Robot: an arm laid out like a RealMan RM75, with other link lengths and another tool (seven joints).
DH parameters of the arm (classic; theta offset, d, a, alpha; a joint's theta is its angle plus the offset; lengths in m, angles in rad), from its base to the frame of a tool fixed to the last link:
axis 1: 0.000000 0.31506 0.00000 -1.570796
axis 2: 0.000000 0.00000 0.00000 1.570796
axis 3: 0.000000 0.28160 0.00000 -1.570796
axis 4: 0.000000 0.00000 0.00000 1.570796
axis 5: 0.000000 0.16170 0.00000 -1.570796
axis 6: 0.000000 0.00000 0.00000 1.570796
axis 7: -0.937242 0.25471 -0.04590 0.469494
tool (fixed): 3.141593 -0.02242 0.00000 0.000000
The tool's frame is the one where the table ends.
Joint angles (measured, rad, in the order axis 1, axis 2, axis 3, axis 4, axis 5, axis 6, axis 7), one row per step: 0.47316, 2.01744, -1.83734, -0.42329, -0.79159, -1.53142, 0.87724; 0.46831, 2.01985, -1.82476, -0.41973, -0.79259, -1.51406, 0.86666; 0.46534, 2.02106, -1.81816, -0.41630, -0.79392, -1.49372, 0.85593; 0.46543, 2.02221, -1.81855, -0.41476, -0.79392, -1.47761, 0.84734; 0.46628, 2.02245, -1.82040, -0.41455, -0.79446, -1.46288, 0.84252; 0.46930, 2.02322, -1.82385, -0.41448, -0.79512, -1.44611, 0.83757; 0.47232, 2.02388, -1.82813, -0.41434, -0.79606, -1.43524, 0.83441; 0.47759, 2.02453, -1.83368, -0.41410, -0.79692, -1.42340, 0.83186; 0.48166, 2.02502, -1.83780, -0.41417, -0.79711, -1.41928, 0.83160; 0.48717, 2.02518, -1.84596, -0.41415, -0.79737, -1.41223, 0.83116; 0.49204, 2.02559, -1.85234, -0.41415, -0.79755, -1.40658, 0.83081; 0.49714, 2.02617, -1.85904, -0.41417, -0.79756, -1.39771, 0.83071; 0.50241, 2.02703, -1.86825, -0.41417, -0.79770, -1.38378, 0.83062; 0.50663, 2.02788, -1.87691, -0.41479, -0.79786, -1.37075, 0.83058; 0.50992, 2.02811, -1.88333, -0.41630, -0.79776, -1.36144, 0.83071; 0.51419, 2.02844, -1.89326, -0.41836, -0.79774, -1.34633, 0.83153
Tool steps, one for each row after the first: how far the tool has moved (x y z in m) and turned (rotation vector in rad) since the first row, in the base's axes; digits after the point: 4 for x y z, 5 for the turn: 0.0025, 0.0046, -0.0020, 0.02233, -0.00855, -0.01604; 0.0056, 0.0086, -0.0049, 0.04132, -0.02316, -0.02898; 0.0074, 0.0110, -0.0077, 0.05261, -0.03573, -0.03365; 0.0090, 0.0129, -0.0102, 0.05995, -0.04799, -0.03713; 0.0103, 0.0150, -0.0132, 0.06672, -0.06191, -0.03853; 0.0110, 0.0159, -0.0155, 0.06919, -0.07199, -0.03719; 0.0114, 0.0169, -0.0181, 0.07077, -0.08313, -0.03401; 0.0110, 0.0171, -0.0193, 0.06928, -0.08736, -0.02996; 0.0109, 0.0170, -0.0213, 0.06618, -0.09573, -0.02404; 0.0106, 0.0170, -0.0230, 0.06378, -0.10211, -0.01890; 0.0106, 0.0174, -0.0251, 0.06235, -0.11063, -0.01540; 0.0112, 0.0181, -0.0283, 0.06099, -0.12373, -0.01321; 0.0119, 0.0186, -0.0311, 0.05987, -0.13571, -0.01126; 0.0121, 0.0190, -0.0330, 0.05945, -0.14401, -0.00878; 0.0130, 0.0197, -0.0360, 0.05861, -0.15753, -0.00669
